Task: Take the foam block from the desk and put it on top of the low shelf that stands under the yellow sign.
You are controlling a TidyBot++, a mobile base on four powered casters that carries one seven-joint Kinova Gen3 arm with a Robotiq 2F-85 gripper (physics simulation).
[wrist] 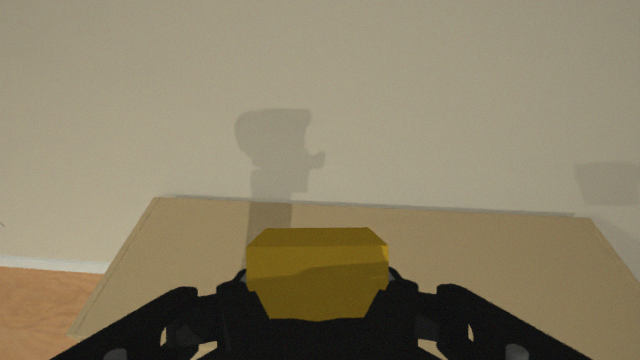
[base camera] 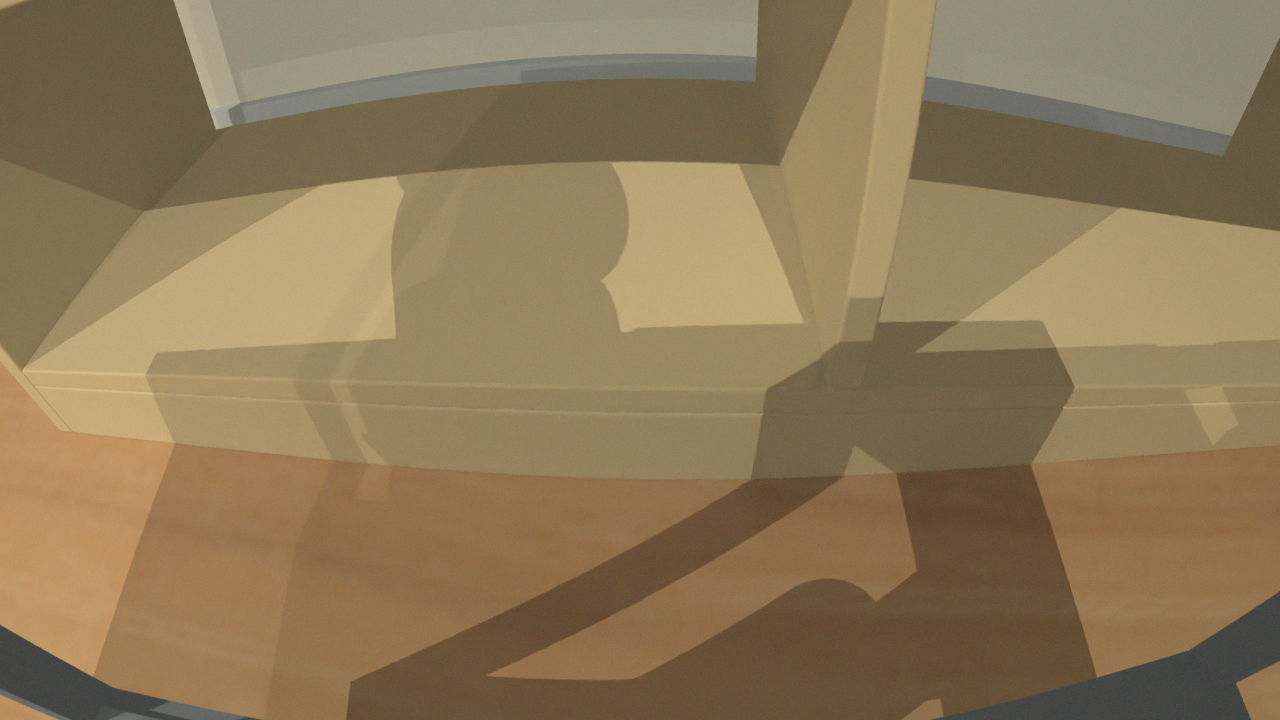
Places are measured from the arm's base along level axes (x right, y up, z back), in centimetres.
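Where they show: gripper, fingertip midpoint: (wrist: 317,275).
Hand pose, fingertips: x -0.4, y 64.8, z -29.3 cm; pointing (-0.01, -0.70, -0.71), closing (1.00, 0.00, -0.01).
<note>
After its pixels a point has its place.
The yellow foam block (wrist: 317,272) @(x -0.3, y 69.2, z -27.3 cm) is held between the fingers of my gripper (wrist: 317,275) @(x -0.4, y 64.8, z -29.3 cm), which is shut on it, in the lower middle of the wrist view. Behind and below the block lies the light wooden top of the low shelf (wrist: 475,260) @(x 36.4, y 21.3, z -54.1 cm). In the wrist view the block overlaps the shelf top; its height above the top is hard to tell. In the base camera view the low shelf (base camera: 537,443) @(x -5.7, y -36.4, z -34.6 cm) shows its bottom board, upright divider and left side panel close in front. The yellow sign and the desk do not show in either view.
A plain wall (wrist: 400,100) @(x 16.5, y 51.5, z -74.4 cm) stands behind the shelf, with shadows of the arm on it. Wooden floor (base camera: 581,537) @(x -3.5, y -39.7, z -30.5 cm) (wrist: 45,305) @(x -119.3, y -39.7, z -64.9 cm) shows in front of the shelf and at the left. The dark edge of the base (base camera: 1118,685) @(x 18.6, y -28.7, z -14.5 cm) curves along the bottom of the base camera view.
</note>
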